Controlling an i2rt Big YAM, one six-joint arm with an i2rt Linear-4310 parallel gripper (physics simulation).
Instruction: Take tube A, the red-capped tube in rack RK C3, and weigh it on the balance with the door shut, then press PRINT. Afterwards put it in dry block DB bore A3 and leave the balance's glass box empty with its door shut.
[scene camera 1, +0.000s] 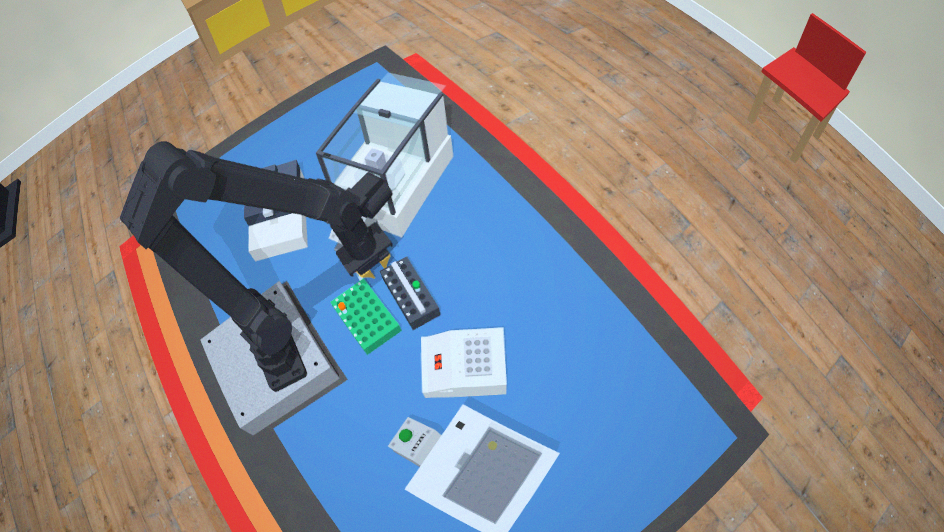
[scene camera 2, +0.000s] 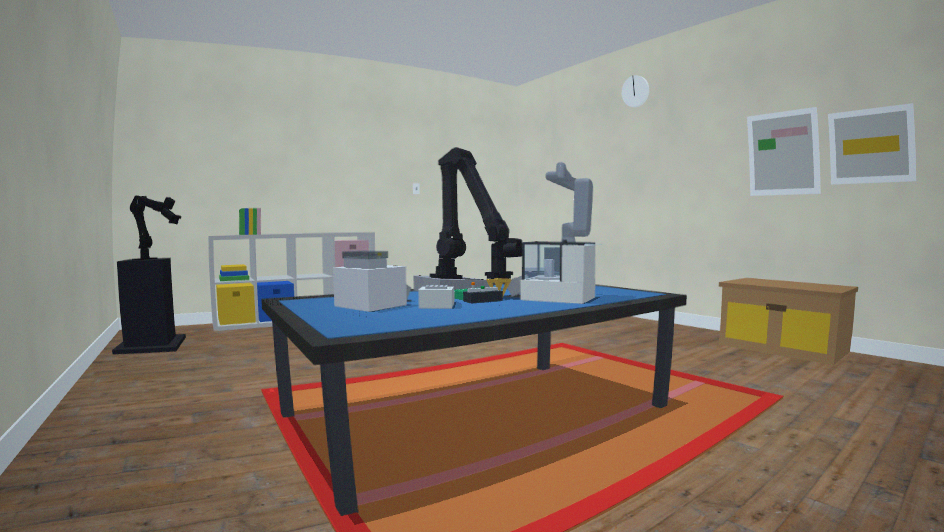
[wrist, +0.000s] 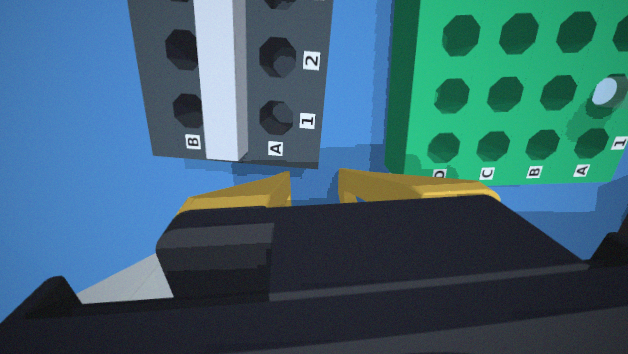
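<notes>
My gripper (scene camera 1: 377, 267) (scene camera 2: 498, 289) (wrist: 314, 181) is partly open with nothing between its fingers. It hangs low at the near ends of the green rack (scene camera 1: 380, 340) (wrist: 405, 100) and the dark rack (scene camera 1: 426, 318) (wrist: 145, 100). In the wrist view, the green rack's hole C3 looks empty. Its hole A2 holds a pale tube (wrist: 606, 92), orange-capped (scene camera 1: 341, 305) in scene camera 1. The red-capped tube A does not show. The glass-boxed balance (scene camera 1: 423, 191) (scene camera 2: 561, 290) has a small grey holder (scene camera 1: 374, 157) inside; its door state is unclear. A white block with bores and a red display (scene camera 1: 438, 361) (scene camera 2: 436, 298) stands beyond the racks.
A green-capped tube (scene camera 1: 415, 284) stands in the dark rack. A white device with a dark top (scene camera 1: 277, 234) stands left of the balance, partly behind the arm. A large white box with a grey recess (scene camera 1: 432, 479) and a small box with a green button (scene camera 1: 405, 434) stand at the opposite end.
</notes>
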